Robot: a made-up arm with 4 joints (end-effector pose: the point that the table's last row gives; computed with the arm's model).
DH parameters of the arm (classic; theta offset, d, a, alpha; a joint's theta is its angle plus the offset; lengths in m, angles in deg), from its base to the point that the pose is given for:
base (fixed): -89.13 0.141 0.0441 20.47
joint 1: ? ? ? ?
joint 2: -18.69 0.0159 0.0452 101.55
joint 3: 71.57 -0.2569 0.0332 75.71
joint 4: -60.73 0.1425 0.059 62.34
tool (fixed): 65.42 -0.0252 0 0
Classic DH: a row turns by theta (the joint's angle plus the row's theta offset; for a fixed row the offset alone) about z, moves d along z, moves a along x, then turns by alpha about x.
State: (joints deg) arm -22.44 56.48 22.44 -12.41
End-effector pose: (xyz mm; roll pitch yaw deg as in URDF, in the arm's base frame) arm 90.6 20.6 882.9 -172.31 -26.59 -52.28
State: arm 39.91 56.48 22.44 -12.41
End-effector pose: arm -139.1 288.4 798.7 164.77 -33.07 18.35
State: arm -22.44 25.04 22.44 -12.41
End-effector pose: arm 45.4 -140.2 888.1 -176.68 -32.73 -80.74
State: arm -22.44 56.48 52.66 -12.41
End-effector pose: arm 61.3 60.3 947.9 -175.12 -56.73 -51.26
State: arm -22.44 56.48 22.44 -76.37
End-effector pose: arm 95.0 28.9 816.7 130.63 5.16 -33.49
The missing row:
joint 1: 18.65 0.7099 -0.0734 -33.79
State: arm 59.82 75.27 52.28 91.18
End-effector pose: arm -356.6 207.8 822.3 -61.20 -38.36 -5.46
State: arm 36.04 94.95 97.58 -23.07
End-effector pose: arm -440.9 272.5 888.9 85.77 -70.80 129.61
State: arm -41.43 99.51 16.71 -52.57
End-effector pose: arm 91.9 152.1 885.0 168.19 -1.37 -12.88
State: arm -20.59 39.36 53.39 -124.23
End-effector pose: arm 42.4 -57.6 856.1 78.84 -2.24 -60.65
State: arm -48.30 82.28 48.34 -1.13
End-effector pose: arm 75.8 9.3 981.4 -143.01 -43.41 -71.92
